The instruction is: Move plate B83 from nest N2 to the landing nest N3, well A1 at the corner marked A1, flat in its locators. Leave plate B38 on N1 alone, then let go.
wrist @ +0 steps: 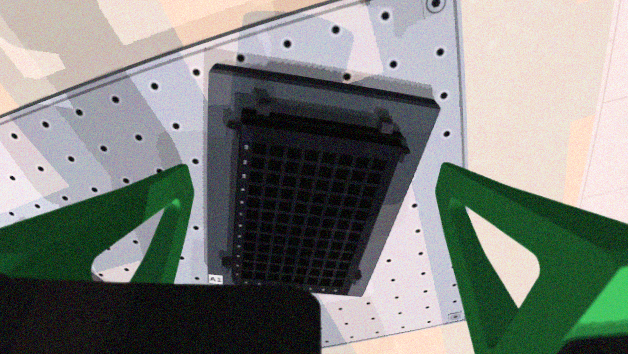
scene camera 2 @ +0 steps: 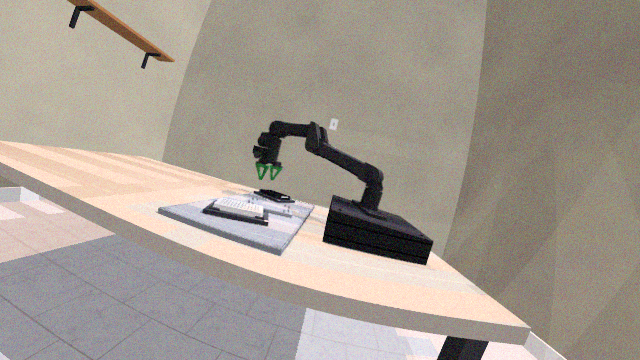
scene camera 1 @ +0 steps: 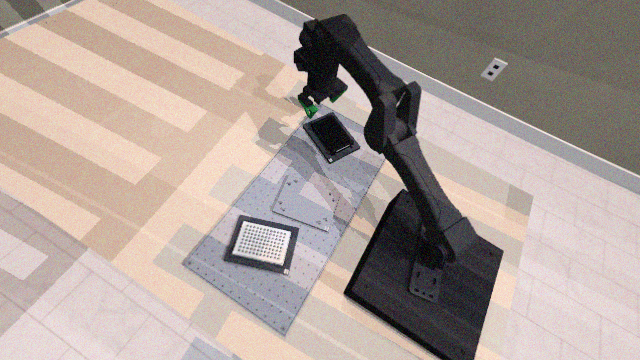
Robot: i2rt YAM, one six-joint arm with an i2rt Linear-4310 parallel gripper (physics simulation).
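A black well plate sits in a dark nest; a white A1 tag marks that nest's near left corner in the wrist view. A white well plate sits in another dark nest. Between them is a grey nest with small locators and no plate. Plate and nest names are not readable. My gripper is open and empty, above the black plate's end, its fingers spread to either side of the nest in the wrist view.
The nests stand on a perforated grey board on a wooden table. The arm's black base block stands beside the board. A wall shelf is far behind at upper left.
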